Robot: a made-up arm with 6 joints. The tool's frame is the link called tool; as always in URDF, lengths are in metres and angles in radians. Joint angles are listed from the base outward.
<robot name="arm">
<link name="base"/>
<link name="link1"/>
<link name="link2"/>
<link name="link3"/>
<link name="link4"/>
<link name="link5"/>
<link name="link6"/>
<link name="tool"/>
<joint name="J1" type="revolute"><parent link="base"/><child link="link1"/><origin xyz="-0.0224 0.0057 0.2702"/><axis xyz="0 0 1"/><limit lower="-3.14" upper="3.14"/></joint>
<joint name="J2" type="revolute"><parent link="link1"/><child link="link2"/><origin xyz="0.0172 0.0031 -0.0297" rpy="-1.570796 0 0"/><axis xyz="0 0 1"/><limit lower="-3.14" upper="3.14"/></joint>
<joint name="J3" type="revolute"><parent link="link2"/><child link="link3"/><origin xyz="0.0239 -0.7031 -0.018"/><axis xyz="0 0 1"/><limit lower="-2.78" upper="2"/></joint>
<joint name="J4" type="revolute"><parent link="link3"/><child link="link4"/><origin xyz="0.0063 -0.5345 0.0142" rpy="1.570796 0 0"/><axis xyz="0 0 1"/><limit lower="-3.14" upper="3.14"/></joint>
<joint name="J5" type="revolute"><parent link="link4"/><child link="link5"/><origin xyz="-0.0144 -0.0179 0.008" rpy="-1.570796 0 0"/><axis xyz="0 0 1"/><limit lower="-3.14" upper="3.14"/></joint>
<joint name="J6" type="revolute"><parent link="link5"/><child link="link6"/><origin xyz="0.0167 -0.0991 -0.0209" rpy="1.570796 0 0"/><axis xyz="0 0 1"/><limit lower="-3.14" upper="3.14"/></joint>
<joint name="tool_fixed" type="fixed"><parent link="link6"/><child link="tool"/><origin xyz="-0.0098 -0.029 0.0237" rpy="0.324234 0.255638 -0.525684"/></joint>
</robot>
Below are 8 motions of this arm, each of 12 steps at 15 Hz.
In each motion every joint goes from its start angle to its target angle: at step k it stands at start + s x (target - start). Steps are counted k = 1, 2, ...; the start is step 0. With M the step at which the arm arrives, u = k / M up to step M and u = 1 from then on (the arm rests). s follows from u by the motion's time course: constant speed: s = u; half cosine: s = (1 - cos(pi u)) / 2; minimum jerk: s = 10 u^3 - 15 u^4 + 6 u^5.
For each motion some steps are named. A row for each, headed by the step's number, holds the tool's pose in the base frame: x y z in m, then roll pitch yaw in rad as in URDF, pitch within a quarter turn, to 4 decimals.
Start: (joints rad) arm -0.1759 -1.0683 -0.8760 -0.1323 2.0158 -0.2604
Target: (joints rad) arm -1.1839 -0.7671 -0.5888 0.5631 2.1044 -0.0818
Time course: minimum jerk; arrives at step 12
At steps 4, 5, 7, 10, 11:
4: -1.0287 0.3469 0.6162 0.1564 0.3991 -1.1951
5: -0.9524 0.4807 0.6847 0.0178 0.3982 -1.3837
7: -0.7093 0.7125 0.8309 -0.2940 0.3822 -1.7856
10: -0.4045 0.8253 0.9651 -0.6073 0.3547 -2.1608
11: -0.3738 0.8292 0.9773 -0.6376 0.3518 -2.1957

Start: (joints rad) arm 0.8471 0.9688 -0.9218 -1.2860 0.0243 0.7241
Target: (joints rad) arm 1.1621 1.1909 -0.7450 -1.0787 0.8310 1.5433
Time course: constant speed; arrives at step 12
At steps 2, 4, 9, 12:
2: 0.4288 0.4835 1.2561 0.2811 0.4740 -0.0410
4: 0.4558 0.5492 1.2193 0.3324 0.6481 0.1852
9: 0.4803 0.7241 1.0969 0.8456 0.9835 0.9888
12: 0.4622 0.8270 1.0072 1.4114 0.9922 1.6400

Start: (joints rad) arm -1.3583 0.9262 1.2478 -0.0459 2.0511 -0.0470
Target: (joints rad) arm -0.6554 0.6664 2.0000 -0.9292 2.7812 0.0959
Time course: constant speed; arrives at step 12
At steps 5, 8, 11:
5: 0.2999 -0.7627 0.3498 0.9642 -1.1781 -1.3936
8: 0.3982 -0.6473 0.3838 0.4500 -0.9118 -0.6479
11: 0.4759 -0.5137 0.4110 0.2537 -0.5899 -0.1988

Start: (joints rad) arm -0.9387 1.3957 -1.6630 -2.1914 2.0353 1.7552
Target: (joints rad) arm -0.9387 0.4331 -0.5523 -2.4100 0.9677 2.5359
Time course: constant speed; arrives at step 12
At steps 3, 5, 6, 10, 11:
3: 0.2193 -0.4139 0.9432 2.2126 -0.1240 -1.3352
5: 0.1841 -0.3785 1.0683 2.0095 -0.1739 -1.4020
6: 0.1646 -0.3560 1.1285 1.9047 -0.2017 -1.4204
10: 0.0790 -0.2405 1.3445 1.4630 -0.2946 -1.3913
11: 0.0566 -0.2067 1.3903 1.3481 -0.3052 -1.3604

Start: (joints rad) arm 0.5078 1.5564 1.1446 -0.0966 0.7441 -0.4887
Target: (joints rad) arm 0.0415 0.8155 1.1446 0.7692 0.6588 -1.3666
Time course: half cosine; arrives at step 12
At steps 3, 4, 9, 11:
3: 0.8991 0.3776 -0.2787 -2.9990 -0.3128 -1.5324
4: 0.9462 0.3537 -0.2052 -2.9381 -0.2208 -1.5818
9: 1.0987 0.1279 0.2740 -2.4477 0.2502 -1.6992
11: 1.0972 0.0688 0.3831 -2.3037 0.3201 -1.6867

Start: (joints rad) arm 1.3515 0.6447 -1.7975 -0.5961 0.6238 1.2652
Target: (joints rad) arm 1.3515 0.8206 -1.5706 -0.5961 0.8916 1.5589
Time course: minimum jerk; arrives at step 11
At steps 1, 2, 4, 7, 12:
1: 0.0558 -0.0979 1.0853 0.4624 -0.4177 1.6849
2: 0.0582 -0.0884 1.0910 0.4660 -0.3974 1.6975
4: 0.0719 -0.0337 1.1195 0.4957 -0.2894 1.7666
7: 0.1043 0.1029 1.1651 0.6200 -0.0740 1.9314
12: 0.1216 0.1792 1.1773 0.7147 0.0157 2.0247

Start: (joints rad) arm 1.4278 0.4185 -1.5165 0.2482 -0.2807 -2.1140
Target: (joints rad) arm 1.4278 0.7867 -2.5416 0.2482 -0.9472 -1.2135
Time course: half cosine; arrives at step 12
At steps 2, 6, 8, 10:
2: -0.0311 -0.2725 1.0972 1.9919 0.7834 0.1854
6: -0.0028 -0.2049 0.8199 2.4264 0.1859 0.4010
8: 0.0178 -0.1342 0.6605 2.6549 -0.1457 0.3155
10: 0.0340 -0.0710 0.5486 2.8714 -0.3418 0.1641

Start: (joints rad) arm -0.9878 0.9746 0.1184 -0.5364 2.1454 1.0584
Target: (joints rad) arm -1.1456 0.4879 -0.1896 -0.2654 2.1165 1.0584
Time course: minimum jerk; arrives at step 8
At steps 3, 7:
3: 0.3783 -0.8322 0.9459 -2.6084 0.0783 1.2824
7: 0.1401 -0.5414 1.2552 -3.1110 0.4133 1.2147

